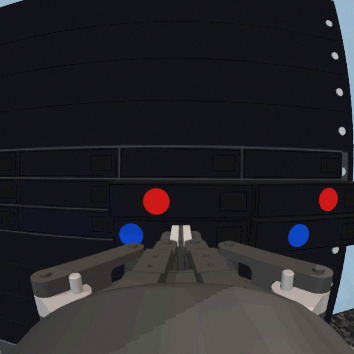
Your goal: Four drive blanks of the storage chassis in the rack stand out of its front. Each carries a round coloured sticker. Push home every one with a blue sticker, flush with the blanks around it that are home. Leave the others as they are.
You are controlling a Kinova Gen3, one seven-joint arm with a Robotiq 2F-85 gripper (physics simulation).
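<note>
Four dark blanks stand out of the chassis [69, 164] front. The upper left blank [200, 201] has a red sticker [156, 201]. The upper right blank [290, 201] has a red sticker [328, 199]. The lower left blank [155, 228] has a blue sticker [131, 234]. The lower right blank [272, 234] has a blue sticker [298, 235]. My gripper [180, 236] is shut and empty. Its tips show in front of the lower left blank, right of its blue sticker, and hide part of that blank. I cannot tell whether they touch it.
The top row of blanks [175, 163] and the blanks at the left [60, 192] sit back from the four. Dark rack panels [175, 75] rise above. The rack's right edge has a column of pale round holes [339, 92]. Dark ground [345, 322] shows at the lower right.
</note>
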